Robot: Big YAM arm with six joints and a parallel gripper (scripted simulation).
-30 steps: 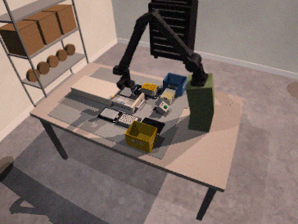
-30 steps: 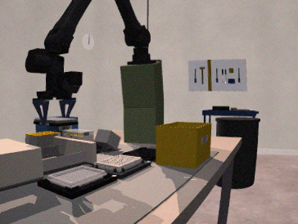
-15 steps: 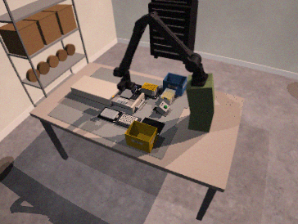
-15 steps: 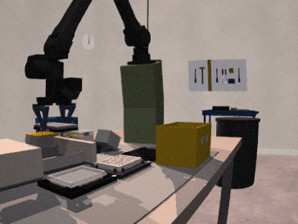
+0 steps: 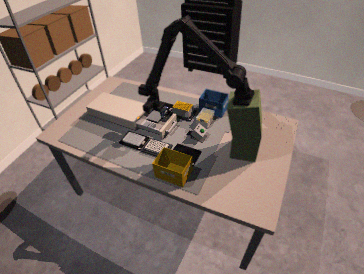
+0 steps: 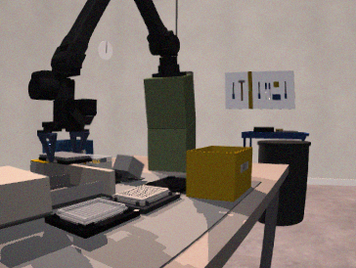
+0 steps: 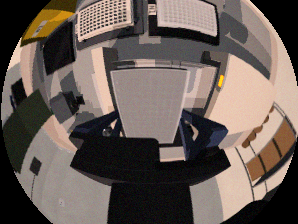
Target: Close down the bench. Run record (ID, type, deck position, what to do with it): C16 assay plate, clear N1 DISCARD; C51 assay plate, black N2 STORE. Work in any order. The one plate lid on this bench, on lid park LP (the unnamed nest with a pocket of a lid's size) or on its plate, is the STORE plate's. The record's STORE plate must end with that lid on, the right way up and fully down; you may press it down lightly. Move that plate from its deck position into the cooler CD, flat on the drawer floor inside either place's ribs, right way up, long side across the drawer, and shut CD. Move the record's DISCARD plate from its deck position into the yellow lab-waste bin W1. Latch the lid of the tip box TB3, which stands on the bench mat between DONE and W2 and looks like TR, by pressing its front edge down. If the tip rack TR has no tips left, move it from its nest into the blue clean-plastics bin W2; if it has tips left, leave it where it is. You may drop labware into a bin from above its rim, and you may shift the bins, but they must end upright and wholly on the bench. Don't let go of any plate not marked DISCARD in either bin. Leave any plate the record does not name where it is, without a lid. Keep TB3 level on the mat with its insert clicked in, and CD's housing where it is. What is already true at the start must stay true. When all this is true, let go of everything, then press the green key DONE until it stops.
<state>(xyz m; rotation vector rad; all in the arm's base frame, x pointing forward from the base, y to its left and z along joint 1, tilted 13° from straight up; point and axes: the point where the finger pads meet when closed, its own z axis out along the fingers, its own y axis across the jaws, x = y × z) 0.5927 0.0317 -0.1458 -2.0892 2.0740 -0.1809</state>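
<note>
Now: the cooler drawer 80 mm below my hand and 30 mm ahead of it. From my hand the other things lie so: cooler CD (180 mm ahead, 70 mm below); then black plate (right at my hand); then clear plate lid (right at my hand).
</note>
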